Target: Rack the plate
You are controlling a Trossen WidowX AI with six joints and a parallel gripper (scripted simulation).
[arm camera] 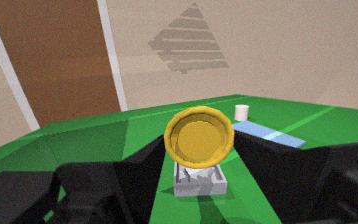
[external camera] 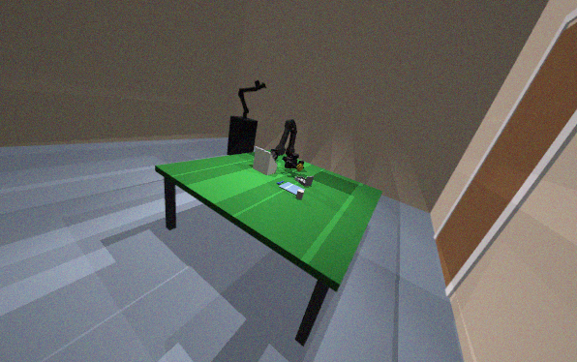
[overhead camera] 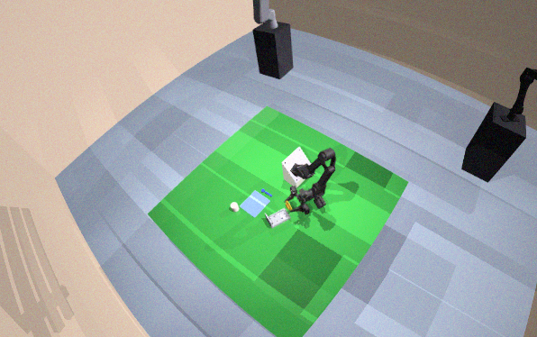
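The grey dish rack is 7 cm below my gripper tip, 6 cm ahead of it and 3 cm to the right of it. From my gripper tip the other things lie so: blue spoon (21 cm to the right, 9 cm below, 5 cm behind); pale blue square mat (22 cm to the right, 9 cm below, 5 cm ahead); yellow plate (1 cm behind).
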